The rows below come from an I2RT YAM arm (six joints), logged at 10 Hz.
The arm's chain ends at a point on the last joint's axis. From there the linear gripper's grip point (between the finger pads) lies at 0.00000 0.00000 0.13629 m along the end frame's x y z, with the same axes.
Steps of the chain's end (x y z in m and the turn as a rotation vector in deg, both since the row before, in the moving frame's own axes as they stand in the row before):
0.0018 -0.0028 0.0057 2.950 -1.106 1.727
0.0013 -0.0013 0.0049 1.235 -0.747 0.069
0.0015 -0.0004 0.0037 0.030 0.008 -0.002
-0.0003 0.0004 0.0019 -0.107 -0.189 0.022
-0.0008 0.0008 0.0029 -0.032 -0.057 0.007
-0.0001 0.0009 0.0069 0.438 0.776 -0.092
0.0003 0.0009 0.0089 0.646 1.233 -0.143
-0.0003 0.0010 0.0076 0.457 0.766 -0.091
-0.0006 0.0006 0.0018 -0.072 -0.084 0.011
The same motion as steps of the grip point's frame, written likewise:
-0.0007 -0.0099 0.0055 2.950 -1.106 1.727
-0.0005 -0.0042 0.0049 1.235 -0.747 0.069
0.0015 -0.0005 0.0037 0.030 0.008 -0.002
-0.0007 0.0007 0.0019 -0.107 -0.189 0.022
-0.0009 0.0009 0.0029 -0.032 -0.057 0.007
0.0017 -0.0001 0.0069 0.438 0.776 -0.092
0.0032 -0.0006 0.0089 0.646 1.233 -0.143
0.0015 -0.0001 0.0076 0.457 0.766 -0.091
-0.0008 0.0008 0.0018 -0.072 -0.084 0.011

